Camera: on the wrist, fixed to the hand. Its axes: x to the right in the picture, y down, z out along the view.
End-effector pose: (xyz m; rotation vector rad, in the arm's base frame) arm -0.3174 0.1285 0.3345 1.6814 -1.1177 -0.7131
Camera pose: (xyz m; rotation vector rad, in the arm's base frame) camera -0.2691 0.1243 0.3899 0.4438 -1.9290 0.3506
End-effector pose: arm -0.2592 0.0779 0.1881 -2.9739 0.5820 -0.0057
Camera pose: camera -0.2500 0.0296 0.2429 -1.7034 2.4893 0.0614
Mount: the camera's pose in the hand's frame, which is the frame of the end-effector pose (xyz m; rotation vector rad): 0.0257 0.0350 -0.0595 0.0537 0.0286 1.5514
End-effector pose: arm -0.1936 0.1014 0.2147 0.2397 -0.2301 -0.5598
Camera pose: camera -0.1385 0.1256 0.1722 0.0657 -0.3298 0.9869
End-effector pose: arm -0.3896 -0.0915 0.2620 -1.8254 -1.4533 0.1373
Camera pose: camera -0.3223 -0.1004 0.2906 -2.4425 0.2734 0.8564
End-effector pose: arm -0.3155 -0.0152 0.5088 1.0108 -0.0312 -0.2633
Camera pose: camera -0.2747 0.0460 0.5040 0.7960 -0.7599 1.1686
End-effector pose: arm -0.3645 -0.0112 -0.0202 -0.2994 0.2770 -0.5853
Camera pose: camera -0.3467 -0.0100 -0.0917 0.0350 0.4275 0.9334
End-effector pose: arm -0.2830 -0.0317 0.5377 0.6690 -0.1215 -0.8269
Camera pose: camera -0.2222 -0.0031 0.5076 0.4432 -0.5474 0.6800
